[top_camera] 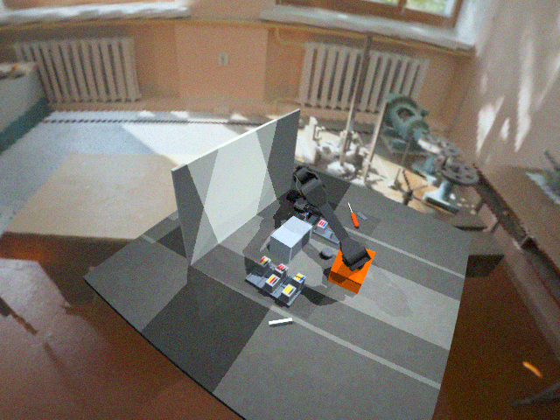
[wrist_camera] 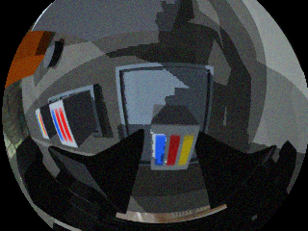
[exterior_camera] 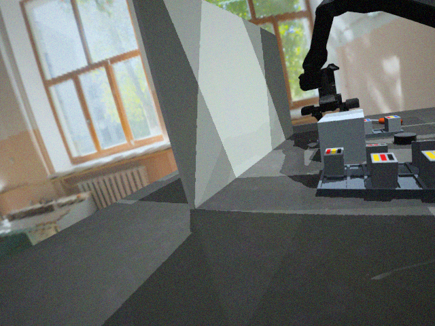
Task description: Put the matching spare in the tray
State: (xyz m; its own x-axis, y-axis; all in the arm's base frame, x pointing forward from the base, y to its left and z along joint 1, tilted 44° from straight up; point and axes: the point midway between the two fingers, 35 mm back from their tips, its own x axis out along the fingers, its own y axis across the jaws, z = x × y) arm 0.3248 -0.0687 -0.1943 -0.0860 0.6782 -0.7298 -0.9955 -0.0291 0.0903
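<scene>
Right now the grey tray is 20 mm below my gripper tip. Round my gripper tip: tall panel 210 mm ahead, 200 mm above, 180 mm to the left; then black disc 190 mm behind, 130 mm to the left, 10 mm below; then mounted unit 200 mm to the left, 40 mm behind, 30 mm above.
</scene>
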